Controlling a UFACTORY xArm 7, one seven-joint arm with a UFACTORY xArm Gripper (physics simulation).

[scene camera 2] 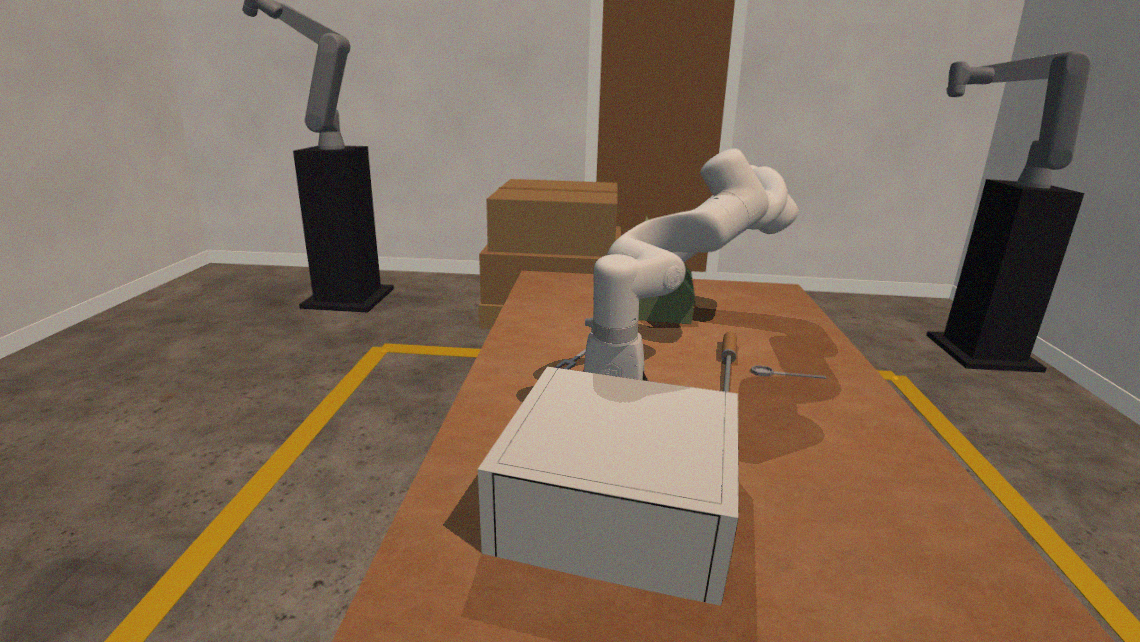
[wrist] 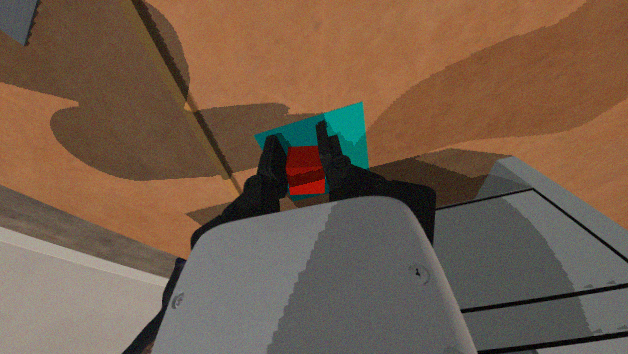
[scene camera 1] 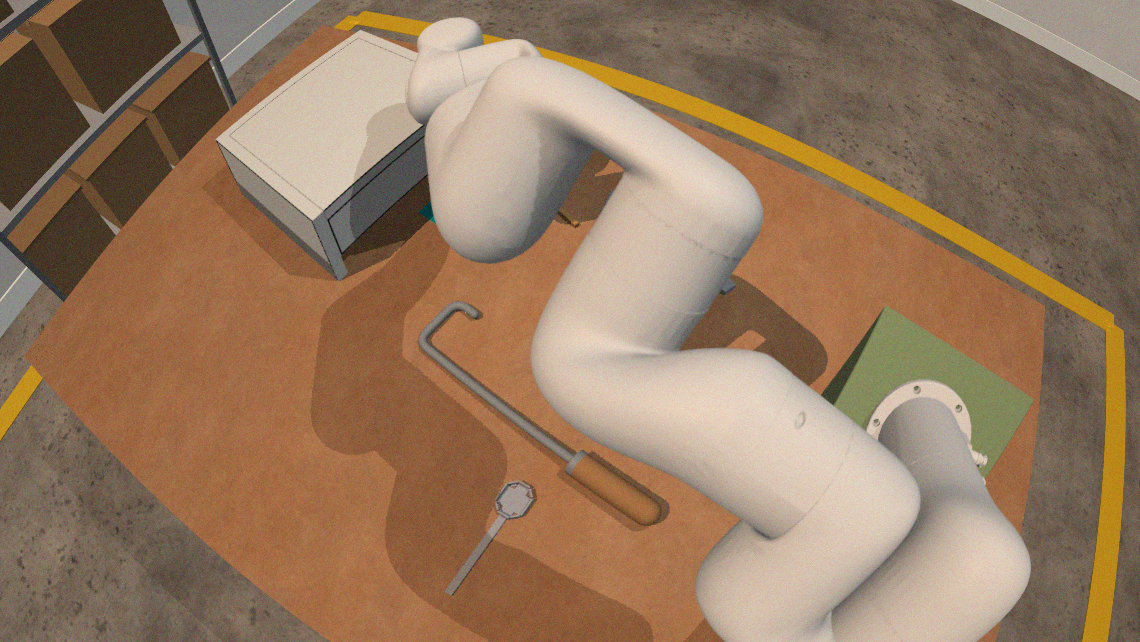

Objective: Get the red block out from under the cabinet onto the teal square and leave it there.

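Seen in the pictures: gripper, between the fingertips: [wrist: 301, 143]; arm's base, origin of its link: [scene camera 1: 917, 437].
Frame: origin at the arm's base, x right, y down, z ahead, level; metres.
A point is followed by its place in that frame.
My gripper [wrist: 301, 143] {x 0.132, y 0.153, z 0.601 m} is shut on the red block [wrist: 307, 187] {x 0.141, y 0.129, z 0.629 m}, which sits between the black fingers in the wrist view. The block is over the teal square [wrist: 353, 125] {x 0.088, y 0.160, z 0.611 m} [scene camera 1: 427, 212] {x 0.097, y 0.160, z 0.673 m}, whose surface shows around and beyond the fingertips. I cannot tell whether the block touches the square. The light grey cabinet [scene camera 1: 319, 119] {x 0.092, y 0.025, z 0.848 m} [scene camera 2: 614, 438] {x 0.134, y 0.025, z 0.866 m} [wrist: 505, 240] {x 0.016, y 0.082, z 0.709 m} stands close beside the gripper. The arm hides the gripper, the block and most of the square in scene camera 1. The cabinet hides the square and the block in scene camera 2.
A hooked rod with an orange-brown handle [scene camera 1: 618, 488] {x -0.135, y 0.126, z 0.274 m} [scene camera 2: 729, 346] {x -0.125, y 0.127, z 0.313 m} and a grey spoon-like tool [scene camera 1: 514, 500] {x -0.191, y 0.158, z 0.369 m} [scene camera 2: 761, 371] {x -0.190, y 0.159, z 0.366 m} lie on the table. A green block [scene camera 1: 949, 350] {x 0.065, y -0.070, z 0.013 m} [scene camera 2: 674, 309] {x -0.019, y 0.123, z 0.106 m} stands by the arm's base. A thin yellowish strip [wrist: 175, 85] {x 0.182, y 0.153, z 0.525 m} lies near the square.
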